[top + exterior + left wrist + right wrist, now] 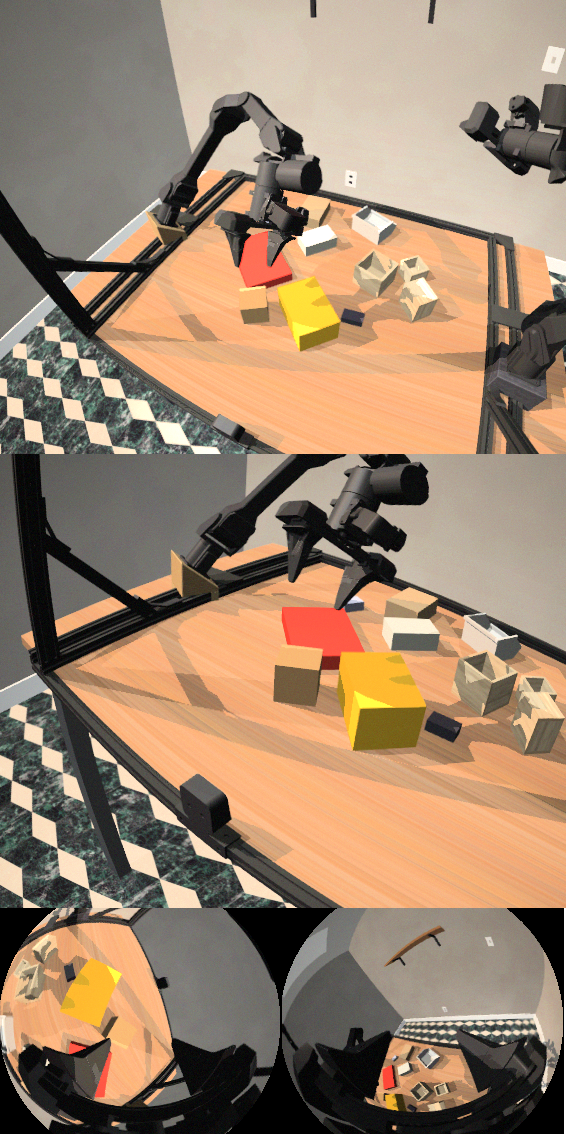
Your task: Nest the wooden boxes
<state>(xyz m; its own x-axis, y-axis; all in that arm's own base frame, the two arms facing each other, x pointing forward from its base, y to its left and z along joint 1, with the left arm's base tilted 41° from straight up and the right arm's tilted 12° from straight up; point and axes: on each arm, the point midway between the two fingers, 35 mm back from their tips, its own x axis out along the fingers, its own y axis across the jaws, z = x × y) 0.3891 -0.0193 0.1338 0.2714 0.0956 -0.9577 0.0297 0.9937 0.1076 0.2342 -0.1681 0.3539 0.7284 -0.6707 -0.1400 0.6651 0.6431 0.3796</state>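
Right now the middle-sized wooden box is 17 cm behind my right hand, 4 cm to the left of it and 34 cm below it. The rest, counted from my right hand: biggest wooden box: 13 cm behind, 15 cm to the left, 35 cm below; white tray: 5 cm ahead, 22 cm to the left, 34 cm below; smallest wooden box: 7 cm behind, 7 cm to the left, 36 cm below.
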